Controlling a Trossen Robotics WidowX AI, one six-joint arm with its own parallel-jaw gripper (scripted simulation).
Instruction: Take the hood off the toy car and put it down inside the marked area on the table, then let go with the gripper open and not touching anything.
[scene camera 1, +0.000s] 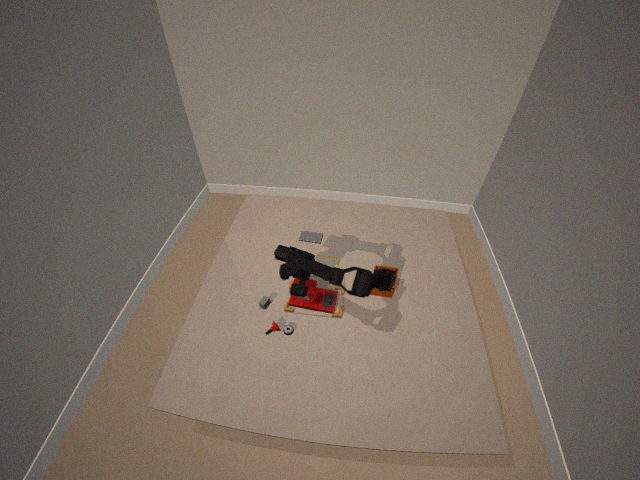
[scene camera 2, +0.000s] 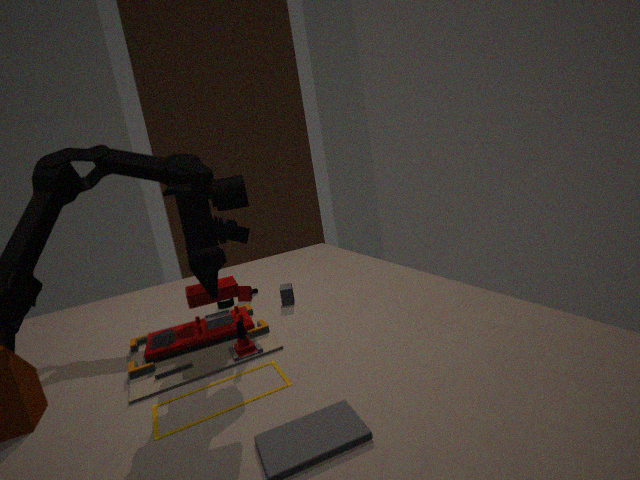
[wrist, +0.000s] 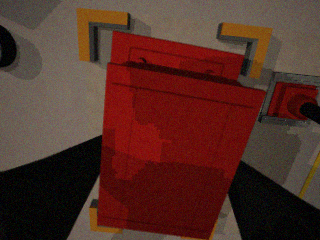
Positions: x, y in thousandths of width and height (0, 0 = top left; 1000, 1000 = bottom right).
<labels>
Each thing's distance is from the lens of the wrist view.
my gripper (wrist: 523, 635): 12 cm
red hood (wrist: 539, 581): 10 cm
</labels>
